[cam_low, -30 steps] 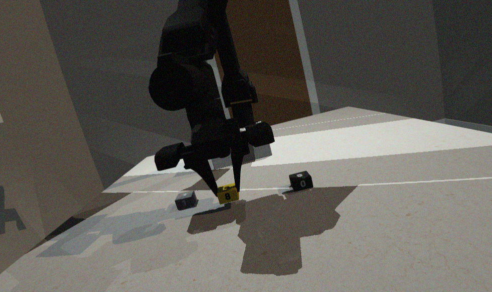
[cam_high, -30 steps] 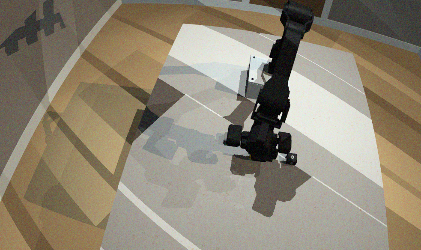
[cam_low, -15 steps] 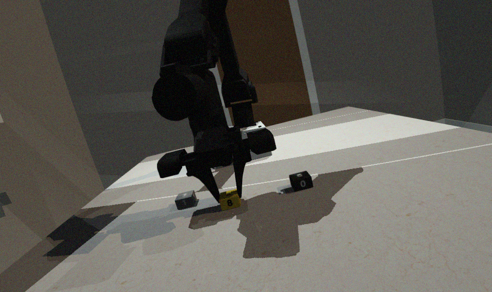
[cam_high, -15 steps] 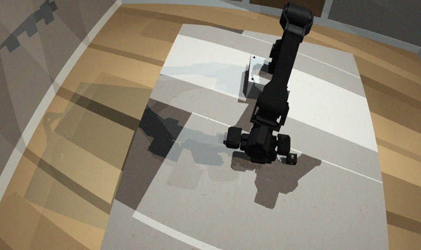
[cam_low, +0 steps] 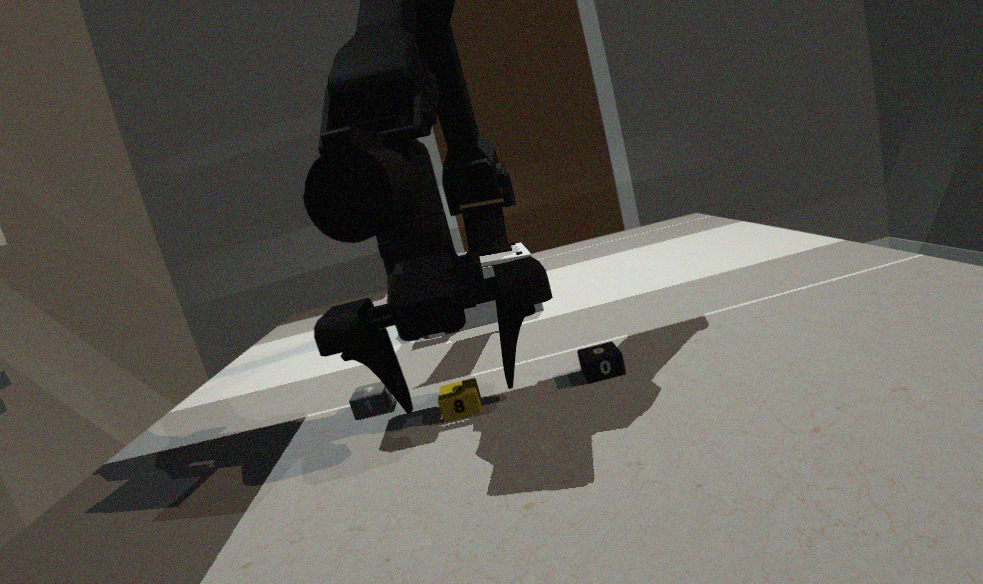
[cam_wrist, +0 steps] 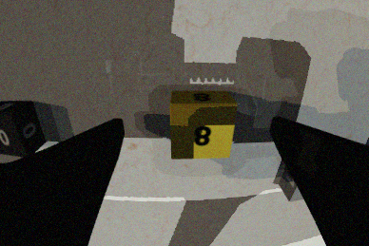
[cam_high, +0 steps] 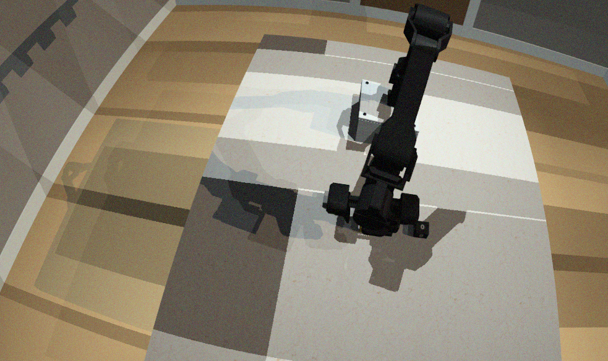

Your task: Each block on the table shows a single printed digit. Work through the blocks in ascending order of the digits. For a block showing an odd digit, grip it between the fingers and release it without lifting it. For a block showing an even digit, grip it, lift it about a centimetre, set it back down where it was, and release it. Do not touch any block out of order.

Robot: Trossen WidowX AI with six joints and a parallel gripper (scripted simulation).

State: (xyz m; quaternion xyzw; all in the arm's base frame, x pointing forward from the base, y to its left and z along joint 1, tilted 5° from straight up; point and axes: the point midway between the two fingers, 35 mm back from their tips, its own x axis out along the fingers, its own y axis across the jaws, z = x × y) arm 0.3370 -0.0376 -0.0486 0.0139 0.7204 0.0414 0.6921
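My gripper tip is right at the yellow block marked 8. Round my gripper tip: black block marked 0: 120 mm to the left, 10 mm behind; grey block marked 1: 90 mm to the right, 50 mm behind.
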